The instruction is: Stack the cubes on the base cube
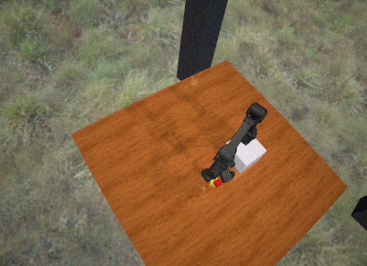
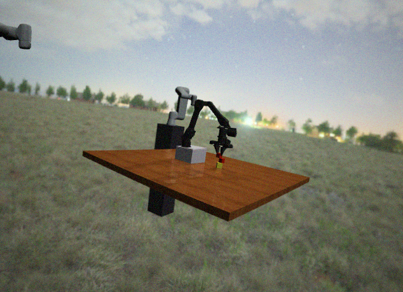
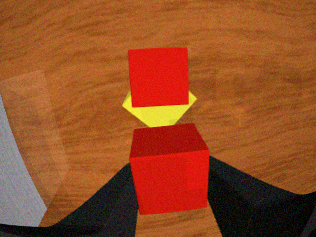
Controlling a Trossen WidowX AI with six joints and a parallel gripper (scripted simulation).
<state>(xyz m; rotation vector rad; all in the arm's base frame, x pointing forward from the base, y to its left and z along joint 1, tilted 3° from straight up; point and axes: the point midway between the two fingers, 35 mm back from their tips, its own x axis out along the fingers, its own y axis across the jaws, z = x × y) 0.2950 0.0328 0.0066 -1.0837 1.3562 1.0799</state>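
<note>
Now: the red cube 10 mm ahead of my gripper tip, 40 mm to the left of it and 40 mm below it. From my gripper tip the other things lie so: yellow cube 20 mm to the left, 80 mm below.
</note>
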